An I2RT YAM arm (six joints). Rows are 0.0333 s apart.
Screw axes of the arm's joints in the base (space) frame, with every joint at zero. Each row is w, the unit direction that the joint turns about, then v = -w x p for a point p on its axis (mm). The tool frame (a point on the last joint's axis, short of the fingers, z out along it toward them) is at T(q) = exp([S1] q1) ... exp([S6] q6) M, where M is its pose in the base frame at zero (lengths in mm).
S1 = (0, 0, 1, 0, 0, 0)
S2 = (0, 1, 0, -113.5, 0, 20)
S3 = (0, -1, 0, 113.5, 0, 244)
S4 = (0, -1, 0, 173.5, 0, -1)
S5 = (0, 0, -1, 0, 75, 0)
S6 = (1, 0, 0, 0, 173.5, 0)
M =
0 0 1 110.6
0 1 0 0
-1 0 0 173.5
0 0 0 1
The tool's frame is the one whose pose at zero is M.
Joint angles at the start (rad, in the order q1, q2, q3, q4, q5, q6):
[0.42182, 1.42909, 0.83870, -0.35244, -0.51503, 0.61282]
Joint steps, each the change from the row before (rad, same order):
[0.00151, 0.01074, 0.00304, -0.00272, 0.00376, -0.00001]
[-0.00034, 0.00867, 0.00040, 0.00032, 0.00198, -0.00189]
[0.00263, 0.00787, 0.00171, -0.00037, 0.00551, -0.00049]
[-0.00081, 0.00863, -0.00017, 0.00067, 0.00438, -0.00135]
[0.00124, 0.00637, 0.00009, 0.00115, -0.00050, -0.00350]
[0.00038, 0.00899, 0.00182, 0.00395, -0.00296, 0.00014]
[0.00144, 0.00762, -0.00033, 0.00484, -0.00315, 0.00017]
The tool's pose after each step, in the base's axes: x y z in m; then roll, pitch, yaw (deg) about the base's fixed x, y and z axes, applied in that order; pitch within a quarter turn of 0, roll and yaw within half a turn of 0. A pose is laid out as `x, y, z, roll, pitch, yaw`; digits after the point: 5 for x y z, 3 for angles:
0.25050, 0.13197, 0.20123, 137.159, 14.136, 173.105
0.25136, 0.13219, 0.19906, 137.504, 13.868, 173.181
0.25199, 0.13310, 0.19738, 137.936, 13.700, 173.275
0.25287, 0.13310, 0.19503, 138.380, 13.460, 173.247
0.25327, 0.13368, 0.19344, 138.551, 13.329, 173.520
0.25442, 0.13443, 0.19184, 138.522, 13.092, 173.623
0.25503, 0.13527, 0.19003, 138.481, 12.856, 173.789

